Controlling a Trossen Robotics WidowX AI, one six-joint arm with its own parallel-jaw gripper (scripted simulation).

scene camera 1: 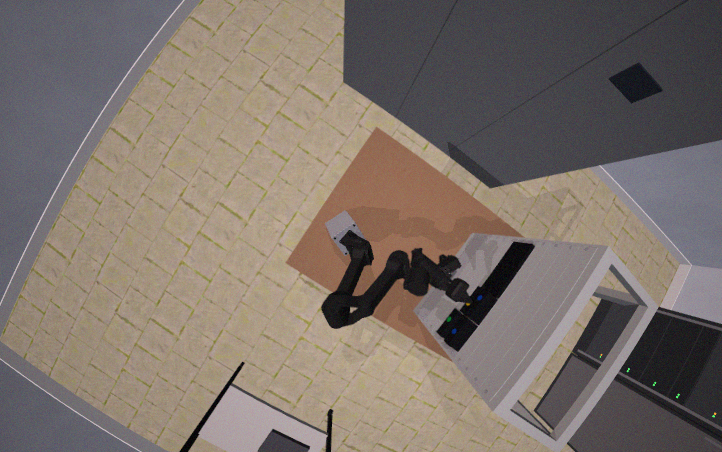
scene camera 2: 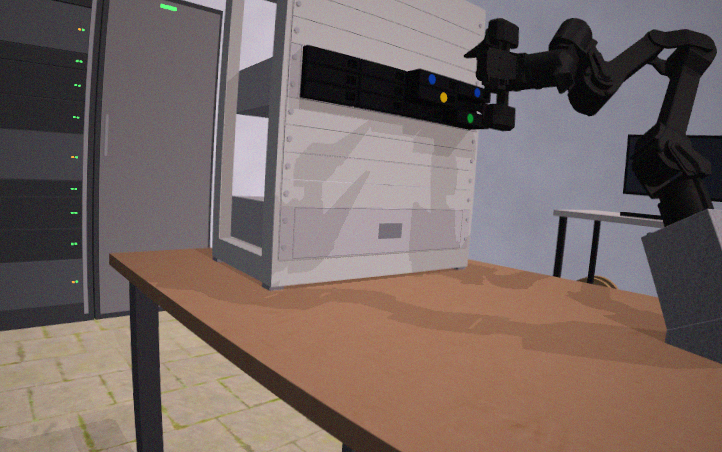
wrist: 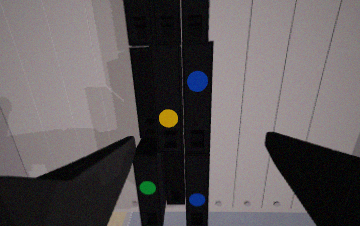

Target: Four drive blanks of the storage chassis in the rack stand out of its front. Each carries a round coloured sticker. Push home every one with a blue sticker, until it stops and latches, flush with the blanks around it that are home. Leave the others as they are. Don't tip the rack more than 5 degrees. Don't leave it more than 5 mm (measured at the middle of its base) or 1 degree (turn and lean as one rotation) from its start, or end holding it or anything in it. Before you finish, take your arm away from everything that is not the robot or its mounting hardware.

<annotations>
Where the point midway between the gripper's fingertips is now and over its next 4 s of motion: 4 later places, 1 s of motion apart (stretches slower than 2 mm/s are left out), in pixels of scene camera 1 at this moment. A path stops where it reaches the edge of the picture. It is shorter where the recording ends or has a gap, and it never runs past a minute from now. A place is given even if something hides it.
The gripper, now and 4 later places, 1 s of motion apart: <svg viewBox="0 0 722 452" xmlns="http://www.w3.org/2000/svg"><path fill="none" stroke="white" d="M463 297L463 298L450 313L443 321L446 318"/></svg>
</annotations>
